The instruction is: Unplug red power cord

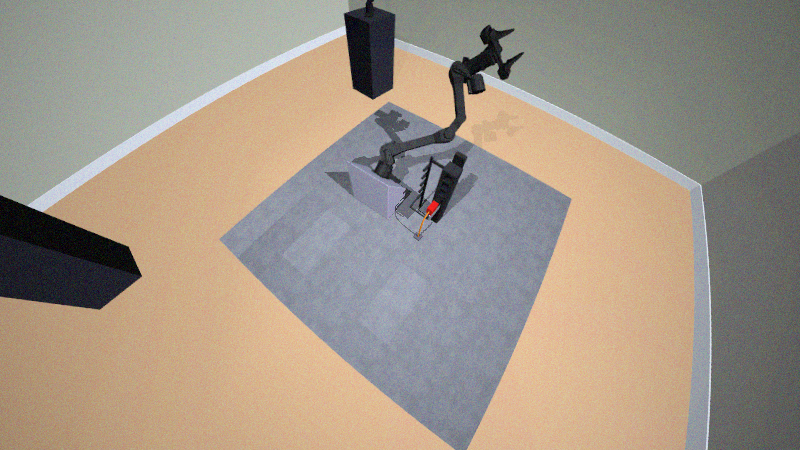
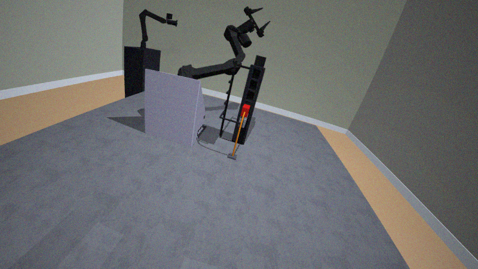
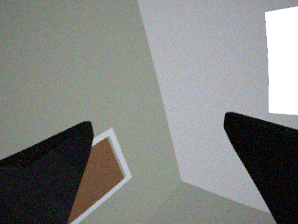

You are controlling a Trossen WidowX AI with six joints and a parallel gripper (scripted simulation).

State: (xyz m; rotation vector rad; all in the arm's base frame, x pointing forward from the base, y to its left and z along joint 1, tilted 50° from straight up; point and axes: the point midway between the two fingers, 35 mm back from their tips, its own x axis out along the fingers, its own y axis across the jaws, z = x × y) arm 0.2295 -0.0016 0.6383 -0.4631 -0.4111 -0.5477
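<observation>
Right now the red plug is 70 mm ahead of my gripper tip, 460 mm to the right of it and 440 mm below it.
</observation>
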